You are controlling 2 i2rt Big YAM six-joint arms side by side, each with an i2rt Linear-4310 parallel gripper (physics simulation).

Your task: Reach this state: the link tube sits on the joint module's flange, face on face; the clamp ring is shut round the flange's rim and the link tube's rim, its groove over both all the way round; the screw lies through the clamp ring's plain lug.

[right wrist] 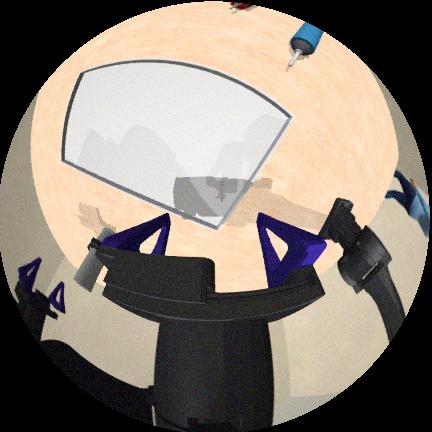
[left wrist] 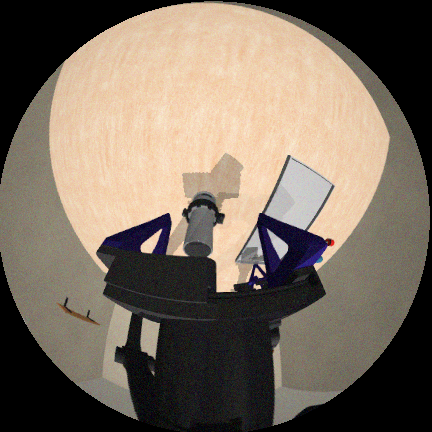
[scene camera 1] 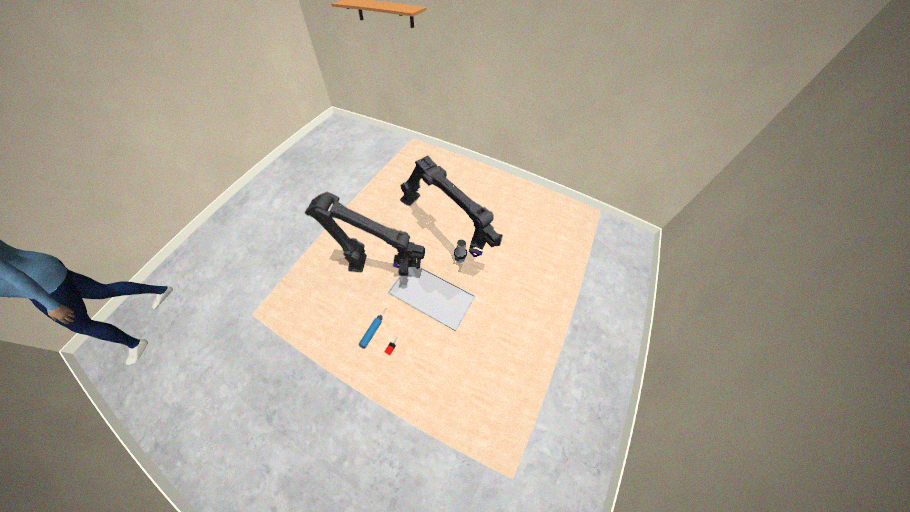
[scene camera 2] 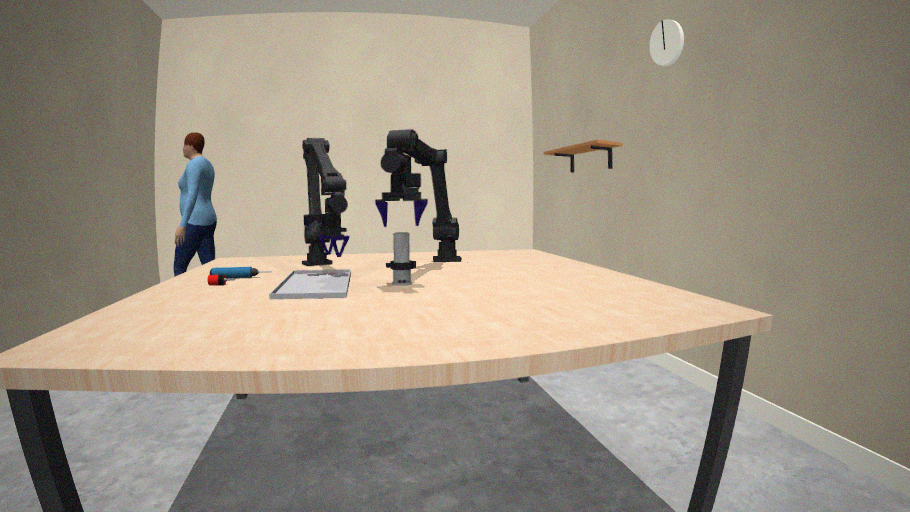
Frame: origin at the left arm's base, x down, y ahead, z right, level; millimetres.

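Where they show: left gripper, between the fingertips: (right wrist: 51, 271) (left wrist: 213, 217) (scene camera 1: 476, 249) (scene camera 2: 401, 226); right gripper, between the fingertips: (right wrist: 213, 216) (left wrist: 254, 270) (scene camera 2: 333, 255); left arm's base, origin of its link: (scene camera 1: 410, 198) (scene camera 2: 447, 260); right arm's base, origin of its link: (right wrist: 334, 218) (left wrist: 243, 284) (scene camera 1: 357, 262) (scene camera 2: 317, 264).
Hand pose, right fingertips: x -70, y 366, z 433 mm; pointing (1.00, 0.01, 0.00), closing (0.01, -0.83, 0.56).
Each offset is from my right fingertips to the top centre of the thing. "pt": to the spot under its first point.
The grey link tube @(dx -90, dy +168, dz -249 mm) (scene camera 1: 461, 244) (scene camera 2: 400, 245) (left wrist: 200, 230) (right wrist: 89, 271) stands upright on the joint module @(dx +6, dy +168, dz -249 mm) (scene camera 2: 401, 277). The black clamp ring @(pt dx +4, dy +204, dz -247 mm) (scene camera 2: 400, 264) (left wrist: 202, 204) (right wrist: 93, 244) goes round their joint; lugs stick out on two sides in the left wrist view. Its fine seating and closure are too small to judge. The screw cannot be made out. My left gripper (scene camera 1: 476, 252) (scene camera 2: 400, 224) (left wrist: 213, 217) is open and empty, above the tube's top in scene camera 2 and beside the tube in scene camera 1. My right gripper (scene camera 2: 334, 252) (right wrist: 213, 216) is open and empty near the tray's corner.
A shallow grey tray @(dx +54, dy +175, dz +31 mm) (scene camera 1: 432, 308) (scene camera 2: 309, 295) (left wrist: 305, 182) (right wrist: 135, 95) lies beside the stack. A blue driver @(dx +29, dy +53, dz +350 mm) (scene camera 1: 370, 331) (scene camera 2: 232, 271) (right wrist: 307, 37) and a red-handled tool @(dx +36, dy +187, dz +364 mm) (scene camera 1: 390, 348) (scene camera 2: 216, 279) (left wrist: 329, 242) lie past the tray. A person (scene camera 2: 197, 191) stands beyond the table.
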